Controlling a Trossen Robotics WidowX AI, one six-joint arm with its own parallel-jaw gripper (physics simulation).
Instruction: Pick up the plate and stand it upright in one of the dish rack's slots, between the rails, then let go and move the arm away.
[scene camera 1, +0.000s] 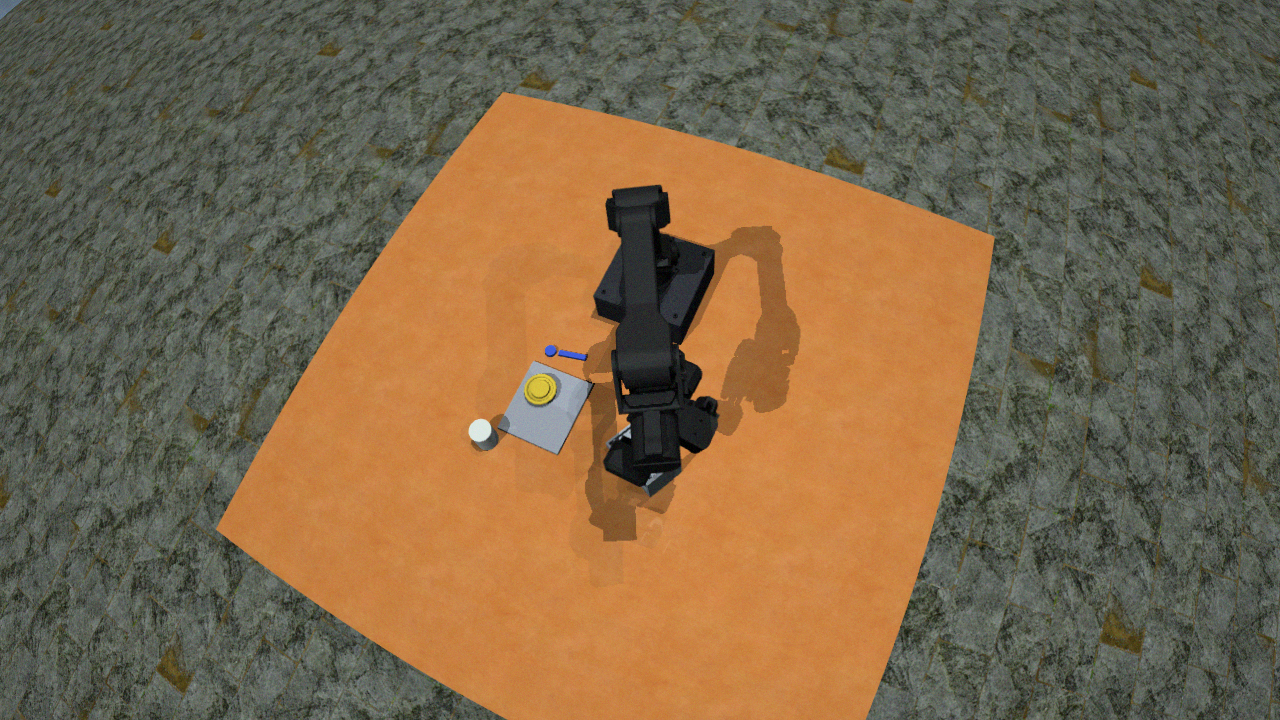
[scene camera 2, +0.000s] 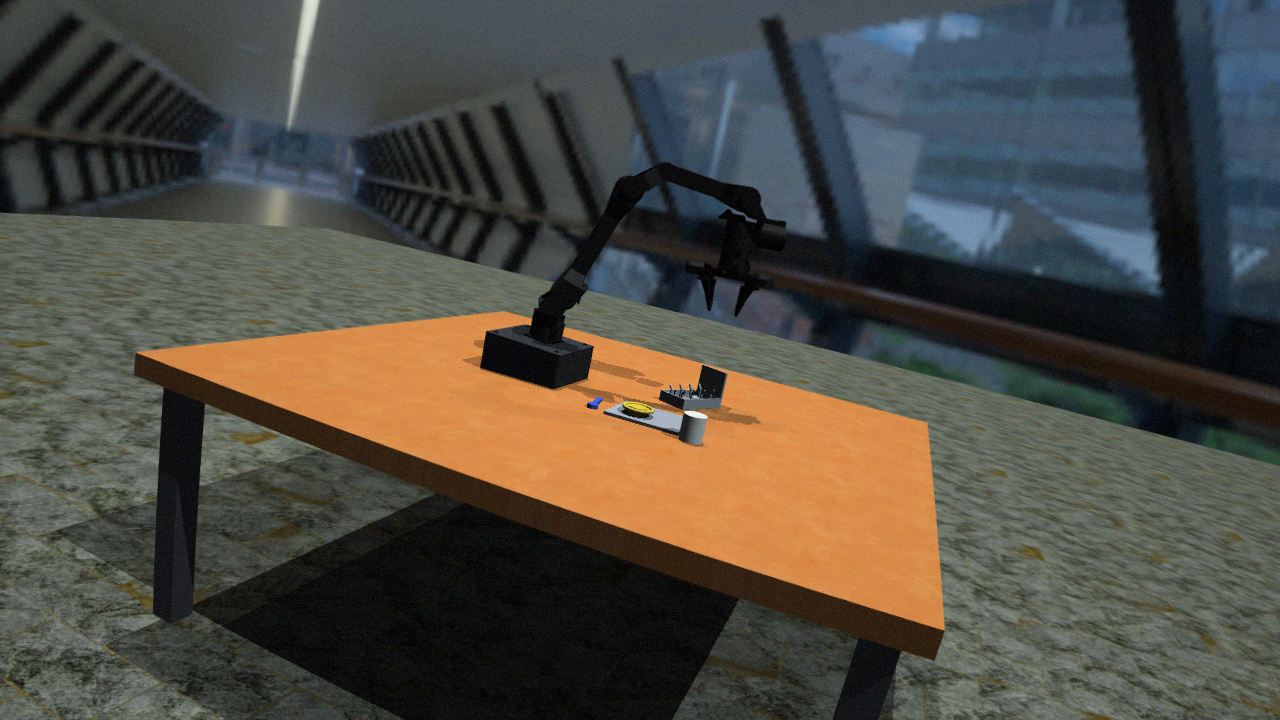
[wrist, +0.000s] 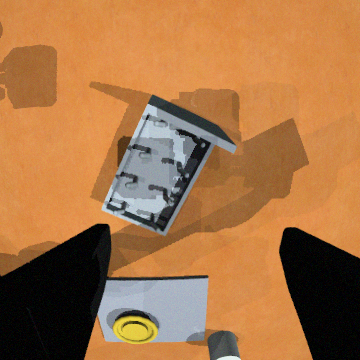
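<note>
The yellow plate (scene camera 1: 539, 388) (scene camera 2: 638, 409) (wrist: 135, 329) lies flat on a grey board. The grey dish rack (scene camera 2: 712, 383) (wrist: 192, 120) stands on the table beside the board, with short pegs in it and a tall panel at one end; no plate shows in its slots. In scene camera 1 the arm hides most of the rack. My gripper (scene camera 2: 725, 312) (wrist: 197, 239) points down, high above the table near the rack. It is open and empty, its two black fingers wide apart. In scene camera 1 its fingertips are hidden.
The grey board (scene camera 1: 537, 429) (scene camera 2: 657, 420) (wrist: 180, 310) lies under the plate. A grey-white cylinder (scene camera 1: 482, 434) (scene camera 2: 692, 428) (wrist: 223, 345) stands by the board's corner. A blue spoon-like thing (scene camera 1: 572, 355) (scene camera 2: 595, 402) lies near the board, on the arm base's side.
</note>
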